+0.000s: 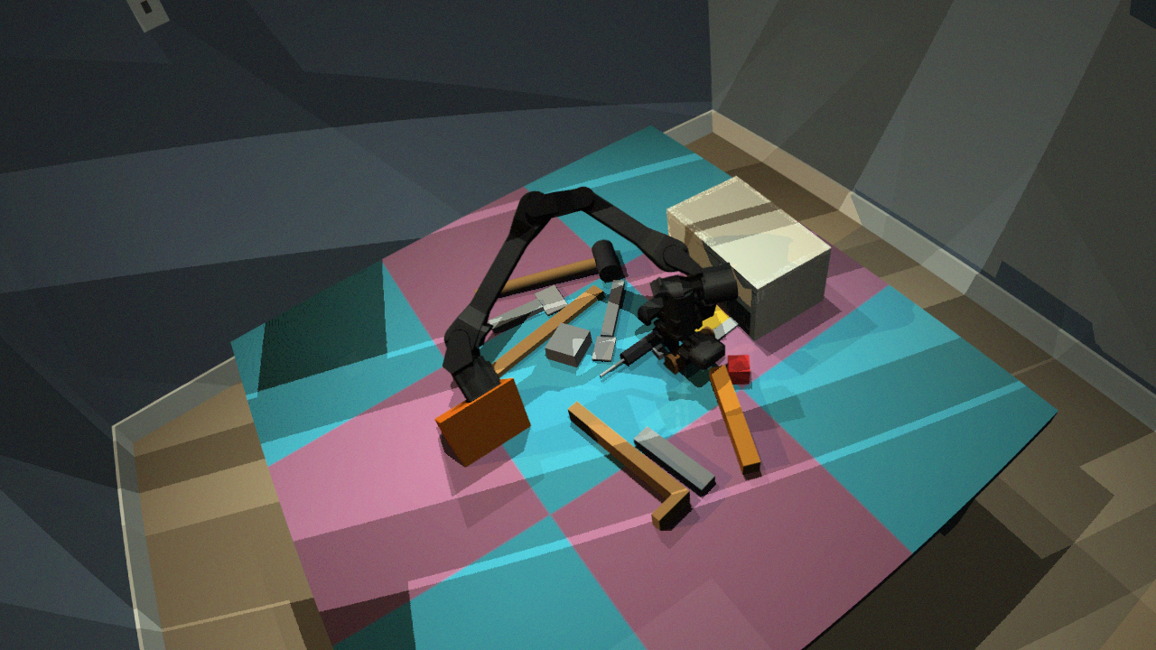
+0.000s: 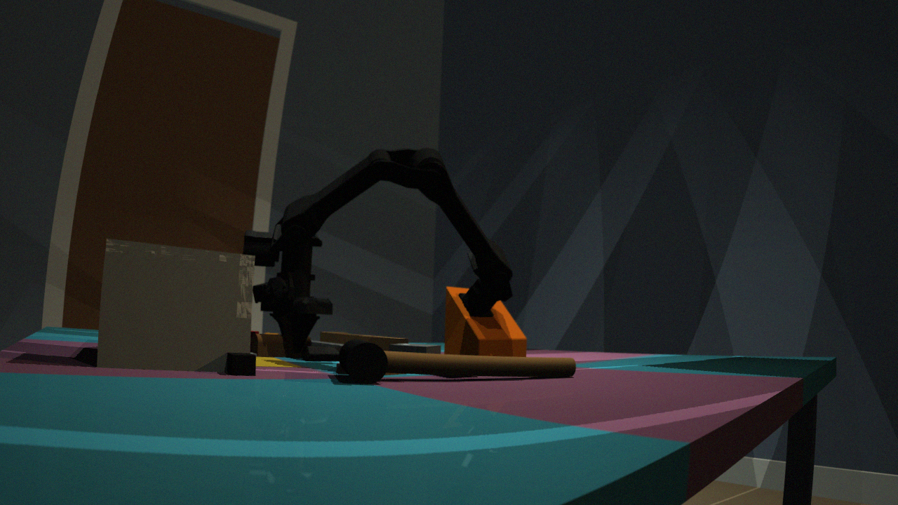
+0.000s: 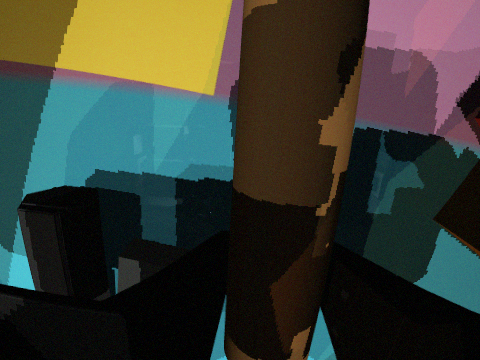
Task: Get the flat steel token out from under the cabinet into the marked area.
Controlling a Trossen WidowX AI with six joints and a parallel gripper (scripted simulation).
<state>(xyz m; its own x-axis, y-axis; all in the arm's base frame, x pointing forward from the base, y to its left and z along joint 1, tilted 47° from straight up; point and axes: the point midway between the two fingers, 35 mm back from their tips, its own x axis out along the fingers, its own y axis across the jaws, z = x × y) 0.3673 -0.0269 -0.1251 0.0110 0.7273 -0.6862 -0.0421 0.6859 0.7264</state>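
Now: gripper tip 4 cm to the right of the small grey cube and 2 cm past it. From my gripper tip the other things lie so: orange bar (17 cm to the right, 2 cm behind, 1 cm above); then screwdriver (8 cm behind, 7 cm to the left); then red cube (10 cm to the right, 6 cm ahead, 1 cm above).
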